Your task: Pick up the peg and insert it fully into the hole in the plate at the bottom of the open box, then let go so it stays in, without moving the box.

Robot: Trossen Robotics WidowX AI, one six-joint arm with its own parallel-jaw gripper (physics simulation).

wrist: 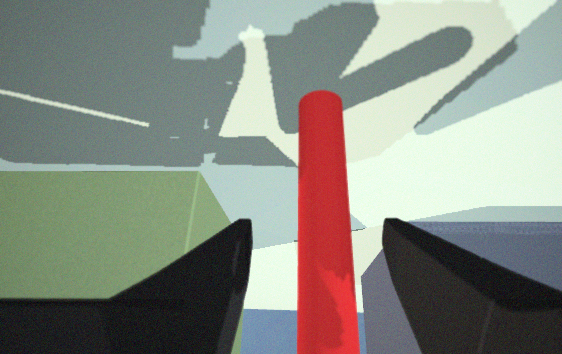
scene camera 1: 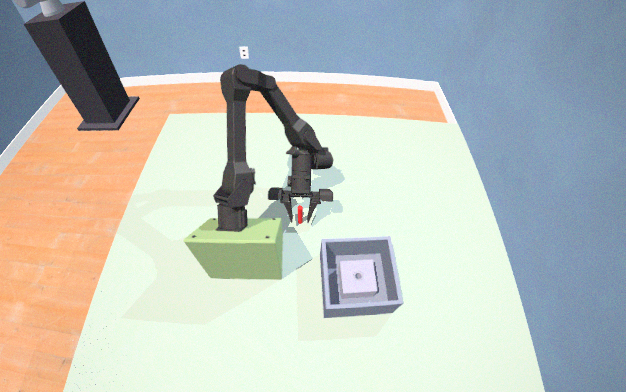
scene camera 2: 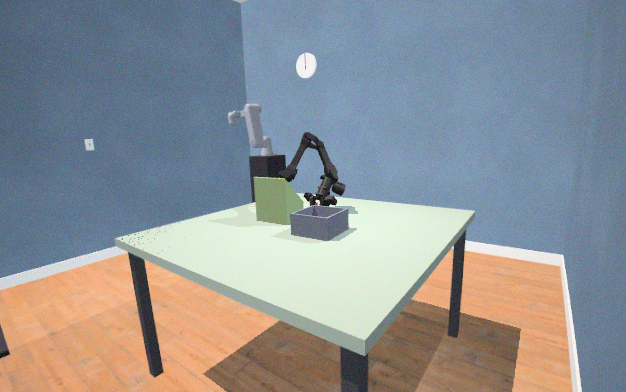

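Where they show: gripper, between the fingertips: (wrist: 316, 230) (scene camera 1: 299, 222); arm's base, origin of its link: (scene camera 1: 232, 227) (scene camera 2: 277, 189).
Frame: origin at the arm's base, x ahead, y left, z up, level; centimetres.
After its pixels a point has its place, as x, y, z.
The red peg (scene camera 1: 300, 214) @[16.1, 12.1, -11.0] (scene camera 2: 316, 204) @[16.3, 12.3, -9.0] (wrist: 322, 150) @[15.9, 13.5, -14.1] appears to lie on the table, its length running between the fingers. Its near end is cut off by the lower edge of the wrist view. My gripper (scene camera 1: 301, 221) @[16.0, 10.4, -12.8] (wrist: 316, 230) @[16.0, 10.4, -12.8] is partly open around the peg, with a gap on each side and nothing gripped. The grey-blue open box (scene camera 1: 324, 275) @[23.6, -8.2, -6.6] (scene camera 2: 310, 227) @[34.8, -15.7, -11.4] (wrist: 500, 240) @[27.9, 2.6, -15.1] stands to the front right of the gripper in scene camera 1. Inside is a pale plate (scene camera 1: 350, 287) @[30.7, -9.7, -10.5] with a small round hole (scene camera 1: 358, 275) @[33.2, -5.6, -12.3] at its middle. In scene camera 2, the box partly hides the fingertips.
The green base block (scene camera 1: 245, 260) @[4.1, -7.2, -2.8] (scene camera 2: 271, 200) @[3.0, -7.3, -4.5] (wrist: 100, 235) @[7.2, 7.6, -13.2] carries the arm, left of the gripper and the box. The pale green table (scene camera 1: 440, 325) @[56.9, -18.5, -16.3] (scene camera 2: 240, 260) @[28.9, -48.7, -16.3] extends around them. A dark pedestal (scene camera 1: 82, 70) (scene camera 2: 260, 167) stands beyond the table.
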